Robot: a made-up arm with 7 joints.
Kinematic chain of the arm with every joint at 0, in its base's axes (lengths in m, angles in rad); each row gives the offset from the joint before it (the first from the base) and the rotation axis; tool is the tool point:
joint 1: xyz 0 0 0.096 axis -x
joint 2: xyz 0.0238 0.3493 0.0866 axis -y
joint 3: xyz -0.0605 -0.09 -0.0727 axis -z
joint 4: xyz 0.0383 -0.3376 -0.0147 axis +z
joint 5: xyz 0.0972 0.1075 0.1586 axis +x
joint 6: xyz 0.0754 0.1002 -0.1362 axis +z
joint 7: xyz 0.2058 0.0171 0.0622 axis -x
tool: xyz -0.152 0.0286 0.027
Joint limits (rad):
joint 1: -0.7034..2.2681
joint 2: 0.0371..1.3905
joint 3: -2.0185..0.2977
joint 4: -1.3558..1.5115
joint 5: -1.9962..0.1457
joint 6: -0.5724..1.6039
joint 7: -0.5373..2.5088
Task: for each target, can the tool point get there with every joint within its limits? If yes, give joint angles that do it. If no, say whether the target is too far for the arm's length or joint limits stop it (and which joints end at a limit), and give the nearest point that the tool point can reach.
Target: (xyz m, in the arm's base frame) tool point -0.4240 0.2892 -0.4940
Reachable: no: joint limits stop it (at a limit: joint 3, joint 5) | nearest point -0.0899 0.2437 -0.4013 | short by 0.350 m
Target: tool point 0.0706 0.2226 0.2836
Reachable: yes | joints -0.4209 1.1805 -1.0473 0.5100 -0.4285 1.1084 0.1249
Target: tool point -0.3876 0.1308 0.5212
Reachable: no: joint limits stop it (at a limit: joint 1, joint 2, joint 3, joint 4, joint 5) | nearest point -0.2825 0.0903 0.3300 | short by 0.222 m
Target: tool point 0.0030 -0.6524 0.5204
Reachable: no: joint limits stop it (at a limit: joint 1, joint 2, joint 4, joint 5) | nearest point 0.0695 -0.4125 0.4457 | short by 0.260 m
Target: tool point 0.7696 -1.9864 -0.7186
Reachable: no: too far | nearest point 0.3061 -0.4615 -0.4810 | short by 1.611 m
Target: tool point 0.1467 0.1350 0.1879
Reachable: yes | joints -0.2450 0.3483 -0.1459 0.8941 -1.6310 -0.1103 0.2295
